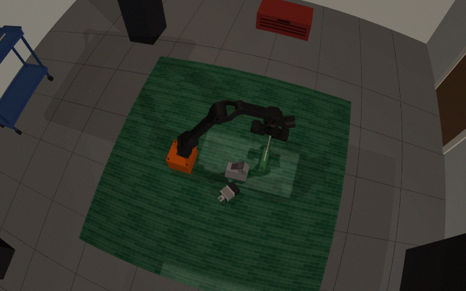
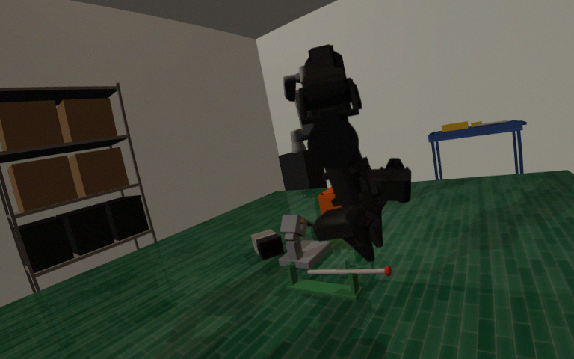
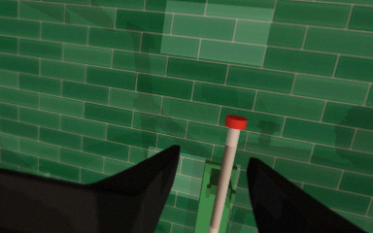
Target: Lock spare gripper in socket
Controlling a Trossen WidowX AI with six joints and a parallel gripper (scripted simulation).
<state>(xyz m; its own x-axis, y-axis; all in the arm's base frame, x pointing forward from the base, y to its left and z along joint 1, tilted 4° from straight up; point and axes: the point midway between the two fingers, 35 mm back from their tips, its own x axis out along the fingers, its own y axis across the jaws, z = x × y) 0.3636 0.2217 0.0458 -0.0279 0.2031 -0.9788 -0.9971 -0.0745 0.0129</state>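
Right now the green cradle is 10 cm to the right of my gripper tip, 5 cm below it and 2 cm ahead of it. From my gripper tip the other things lie so: grey mount (21 cm to the right, 8 cm behind, 2 cm below); spare gripper (34 cm to the right, 10 cm behind, 5 cm below).
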